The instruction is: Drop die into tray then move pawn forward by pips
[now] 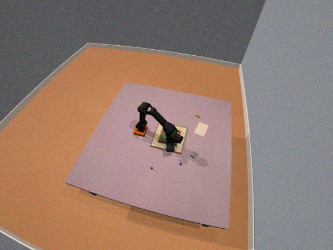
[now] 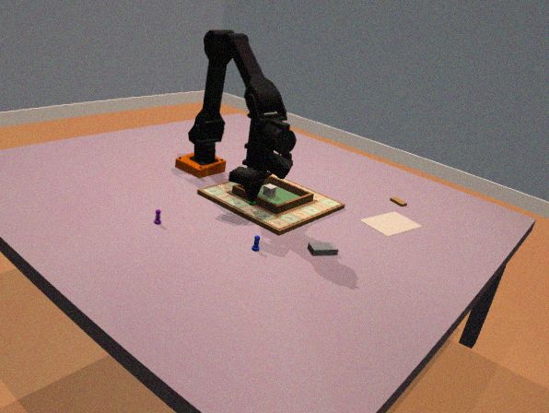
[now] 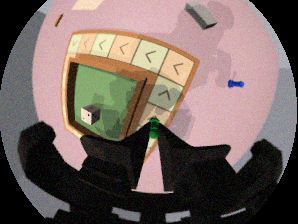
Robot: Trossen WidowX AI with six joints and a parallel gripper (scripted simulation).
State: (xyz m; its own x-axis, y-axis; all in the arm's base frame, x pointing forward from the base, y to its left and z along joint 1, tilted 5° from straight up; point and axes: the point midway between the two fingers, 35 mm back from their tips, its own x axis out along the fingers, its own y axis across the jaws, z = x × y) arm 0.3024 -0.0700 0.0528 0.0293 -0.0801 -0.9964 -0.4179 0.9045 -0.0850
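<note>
My gripper tip is 1 cm below the green pawn. The rest, counted from my gripper tip: pale die 11 cm to the left, 5 cm behind, 1 cm below; then blue pawn 14 cm ahead, 11 cm to the right, 2 cm below; then green tray floor 11 cm to the left, 4 cm behind, 3 cm below.
</note>
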